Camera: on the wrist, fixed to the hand. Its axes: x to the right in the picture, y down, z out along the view.
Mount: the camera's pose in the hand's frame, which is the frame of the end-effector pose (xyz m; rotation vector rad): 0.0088 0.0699 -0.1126 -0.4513 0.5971 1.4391
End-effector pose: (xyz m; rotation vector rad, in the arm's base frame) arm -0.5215 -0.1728 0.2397 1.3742 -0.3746 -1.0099
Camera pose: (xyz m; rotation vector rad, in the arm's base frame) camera -0.4067 -0.1171 0.2766 0.6188 -0.4984 0.4892
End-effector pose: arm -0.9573 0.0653 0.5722 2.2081 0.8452 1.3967
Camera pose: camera -1.0368 0.0204 0.6687 -1.6617 1.0229 -2.1820
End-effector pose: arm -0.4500 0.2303 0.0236 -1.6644 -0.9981 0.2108
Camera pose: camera -0.3420 0.1549 0.0062 -2.3788 0.7810 0.3933
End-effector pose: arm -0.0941 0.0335 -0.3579 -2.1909 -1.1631 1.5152
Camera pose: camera 0.0381 0.0205 -0.3558 2.4800 -0.3579 -0.4041
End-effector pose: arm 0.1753 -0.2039 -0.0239 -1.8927 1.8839 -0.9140
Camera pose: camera 0.0495 -0.1944 0.0177 0.0663 3.0884 -0.5065
